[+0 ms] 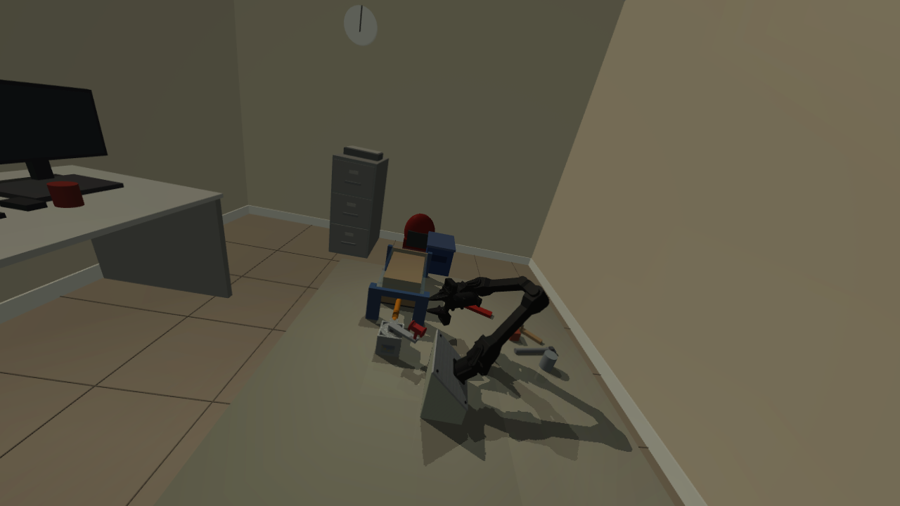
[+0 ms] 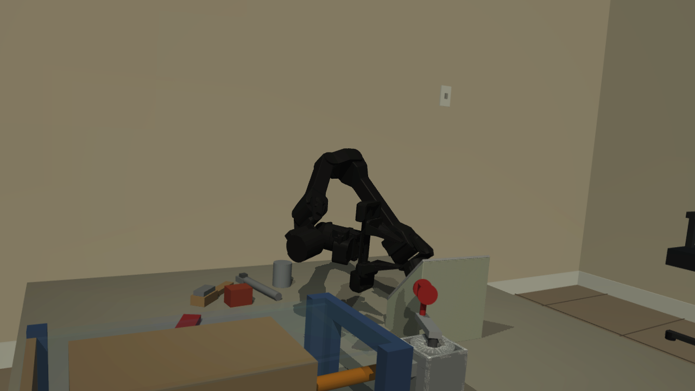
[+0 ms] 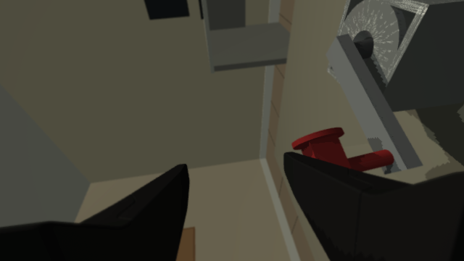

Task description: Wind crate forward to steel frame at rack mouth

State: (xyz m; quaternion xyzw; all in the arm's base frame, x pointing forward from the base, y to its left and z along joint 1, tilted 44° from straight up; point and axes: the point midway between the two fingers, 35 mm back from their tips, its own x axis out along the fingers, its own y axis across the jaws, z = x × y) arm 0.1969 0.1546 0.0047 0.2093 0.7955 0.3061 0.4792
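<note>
The winch handle lies 120 mm below my gripper tip, 60 mm to the left of it and 30 mm behind it. Also, from my gripper tip: clear-panelled cubby 400 mm ahead, 130 mm to the left, 110 mm below; then grey winch 200 mm below, 110 mm to the left, 20 mm behind; then red knob 90 mm below, 50 mm behind, 20 mm to the left.
</note>
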